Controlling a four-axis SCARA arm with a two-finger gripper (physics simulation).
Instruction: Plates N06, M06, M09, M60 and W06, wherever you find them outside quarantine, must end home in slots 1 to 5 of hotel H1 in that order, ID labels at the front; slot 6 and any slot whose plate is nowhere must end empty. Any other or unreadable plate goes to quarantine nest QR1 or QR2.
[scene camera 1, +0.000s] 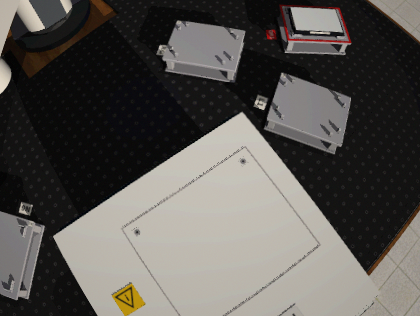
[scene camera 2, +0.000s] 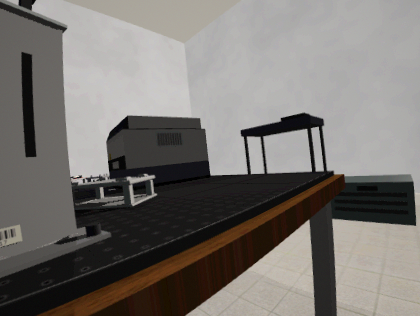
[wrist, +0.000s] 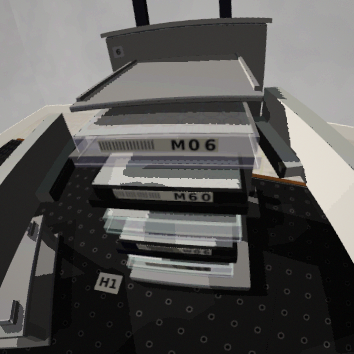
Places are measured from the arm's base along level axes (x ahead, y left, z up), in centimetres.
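Where they show: gripper, fingertip midpoint: (wrist: 162, 114); arm's base at its link origin: (scene camera 1: 51, 19).
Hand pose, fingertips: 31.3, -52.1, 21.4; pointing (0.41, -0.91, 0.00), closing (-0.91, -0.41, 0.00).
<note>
Each offset is from my fingertips to the centre of the thing, as dx, dy, dz. "spot": to the spot under its first point.
In the wrist view my gripper (wrist: 162, 114) is shut on plate M06 {+0.6, -3.3, -0.5} (wrist: 192, 145), a clear plate at the slot below slot 6 of hotel H1 {spot: -0.6, +1.0, -20.1} (wrist: 190, 287); its label faces the camera. The fingers stand at its left and right sides. Slot 6's shelf {+1.0, -4.3, +1.1} (wrist: 170, 77) is bare. Below M06 is black plate M60 {+0.7, -3.2, -3.3} (wrist: 192, 196), then a clear plate {+0.7, -3.2, -5.9} (wrist: 175, 227) with no readable label, then a black plate {+0.7, -3.2, -8.5} (wrist: 177, 250) whose label is blurred, then a lowest clear plate {+0.7, -3.2, -11.1} (wrist: 180, 267), also unreadable. A black plate with a pale top {+25.4, +98.7, -14.5} (scene camera 1: 314, 20) sits in the red-edged nest {+25.4, +98.7, -17.4} (scene camera 1: 292, 36).
Bare nests stand at the back {spot: +14.1, +72.8, -15.2} (scene camera 1: 205, 47), at the right (scene camera 1: 310, 107) and partly at the left edge {spot: +22.9, +12.9, -15.2} (scene camera 1: 11, 255). A large pale box {+50.8, +42.3, -7.6} (scene camera 1: 220, 225) fills the front. A grey machine {spot: +46.8, +27.8, -7.7} (scene camera 2: 165, 150) and a dark stand (scene camera 2: 280, 127) are on the table.
</note>
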